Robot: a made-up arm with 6 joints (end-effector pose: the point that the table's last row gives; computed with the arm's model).
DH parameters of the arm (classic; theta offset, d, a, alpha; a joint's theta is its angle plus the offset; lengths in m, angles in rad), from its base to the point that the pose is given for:
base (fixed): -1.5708 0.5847 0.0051 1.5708
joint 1: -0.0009 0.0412 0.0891 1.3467
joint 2: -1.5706 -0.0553 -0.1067 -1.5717
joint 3: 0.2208 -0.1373 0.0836 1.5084
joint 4: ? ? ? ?
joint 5: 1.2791 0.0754 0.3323 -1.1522
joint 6: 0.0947 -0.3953 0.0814 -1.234
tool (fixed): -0.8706 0.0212 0 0
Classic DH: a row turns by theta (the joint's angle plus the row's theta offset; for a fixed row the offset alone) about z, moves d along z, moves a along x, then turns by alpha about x.
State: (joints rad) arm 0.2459 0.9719 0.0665 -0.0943 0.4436 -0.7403
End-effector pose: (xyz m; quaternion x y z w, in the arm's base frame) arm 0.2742 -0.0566 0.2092 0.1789 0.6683 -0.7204 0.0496
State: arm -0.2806 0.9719 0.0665 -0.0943 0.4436 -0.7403
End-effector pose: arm 0.2742 0.1390 0.2341 0.1856 0.8327 -0.5217 0.0013
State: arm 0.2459 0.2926 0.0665 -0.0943 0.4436 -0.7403
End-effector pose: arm 0.1098 0.1629 0.1929 -0.0950 0.7437 -0.6282 0.2079
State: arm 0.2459 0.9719 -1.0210 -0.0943 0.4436 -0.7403
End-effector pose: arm 0.0369 0.2992 0.1697 -0.0957 -0.8557 0.3927 0.3233
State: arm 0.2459 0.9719 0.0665 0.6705 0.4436 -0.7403
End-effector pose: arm 0.3074 -0.2410 0.3104 -0.5118 -0.5242 0.6784 0.0558
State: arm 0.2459 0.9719 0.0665 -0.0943 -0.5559 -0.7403
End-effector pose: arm 0.5077 0.3079 0.5108 0.3086 0.8258 -0.3542 0.3119
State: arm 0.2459 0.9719 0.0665 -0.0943 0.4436 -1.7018
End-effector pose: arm 0.2718 0.0173 0.2323 -0.2425 -0.8742 0.3730 0.1944
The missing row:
joint 4: -1.5706 -0.0771 -0.0218 1.5675
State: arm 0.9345 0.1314 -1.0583 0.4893 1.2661 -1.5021
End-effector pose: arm -0.4908 -0.1645 0.5015 -0.0949 -0.2525 0.6750 0.6867
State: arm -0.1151 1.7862 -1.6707 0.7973 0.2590 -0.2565
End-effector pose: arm 0.2357 0.2785 0.1669 -0.3151 -0.5407 0.1714 0.7609
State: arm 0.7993 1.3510 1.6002 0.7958 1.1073 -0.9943
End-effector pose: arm 0.1224 -0.1339 1.0144 0.6338 -0.1561 -0.6292 0.4220
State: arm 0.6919 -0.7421 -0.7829 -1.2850 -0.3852 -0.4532
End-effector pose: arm -0.5505 0.1154 0.9476 0.6752 -0.6834 -0.1207 0.2501
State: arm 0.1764 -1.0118 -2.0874 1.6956 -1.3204 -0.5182
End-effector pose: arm -0.0918 0.0146 0.0621 -0.0209 0.7181 -0.6801 0.1460
